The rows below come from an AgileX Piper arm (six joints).
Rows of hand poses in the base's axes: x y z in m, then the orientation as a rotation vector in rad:
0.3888, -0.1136, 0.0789, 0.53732, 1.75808, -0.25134
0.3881, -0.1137, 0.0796, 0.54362, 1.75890, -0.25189
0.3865, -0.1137, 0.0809, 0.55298, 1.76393, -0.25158
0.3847, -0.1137, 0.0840, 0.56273, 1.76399, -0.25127
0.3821, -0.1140, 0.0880, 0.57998, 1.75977, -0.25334
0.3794, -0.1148, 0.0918, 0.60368, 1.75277, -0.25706
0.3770, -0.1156, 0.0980, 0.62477, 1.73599, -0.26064
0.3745, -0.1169, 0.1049, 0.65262, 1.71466, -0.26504
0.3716, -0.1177, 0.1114, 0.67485, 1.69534, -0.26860
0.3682, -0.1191, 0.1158, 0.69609, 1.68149, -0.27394
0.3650, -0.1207, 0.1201, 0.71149, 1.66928, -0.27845
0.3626, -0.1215, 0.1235, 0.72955, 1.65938, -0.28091
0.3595, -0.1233, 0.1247, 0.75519, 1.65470, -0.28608
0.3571, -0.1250, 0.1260, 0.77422, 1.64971, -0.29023
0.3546, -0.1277, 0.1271, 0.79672, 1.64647, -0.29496
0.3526, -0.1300, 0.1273, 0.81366, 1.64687, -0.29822
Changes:
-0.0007, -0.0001, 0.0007, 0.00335, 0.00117, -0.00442
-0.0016, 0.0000, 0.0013, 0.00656, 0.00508, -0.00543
-0.0018, 0.0000, 0.0031, 0.00563, 0.00041, -0.00640
-0.0026, -0.0003, 0.0040, 0.00731, -0.00261, -0.01331
-0.0027, -0.0008, 0.0038, 0.00924, -0.00434, -0.01894
-0.0024, -0.0008, 0.0062, 0.00555, -0.01356, -0.01873
-0.0025, -0.0013, 0.0069, 0.00787, -0.01700, -0.02454
-0.0029, -0.0008, 0.0065, 0.00577, -0.01550, -0.02012
-0.0034, -0.0014, 0.0044, 0.00562, -0.00978, -0.01946
-0.0032, -0.0016, 0.0043, 0.00316, -0.00878, -0.01491
-0.0024, -0.0008, 0.0034, 0.00665, -0.00709, -0.01511
-0.0031, -0.0018, 0.0012, 0.01109, -0.00077, -0.02042
-0.0024, -0.0017, 0.0013, 0.00765, -0.00173, -0.01564
-0.0025, -0.0027, 0.0011, 0.00995, 0.00042, -0.01780
-0.0020, -0.0023, 0.0002, 0.00852, 0.00284, -0.01257

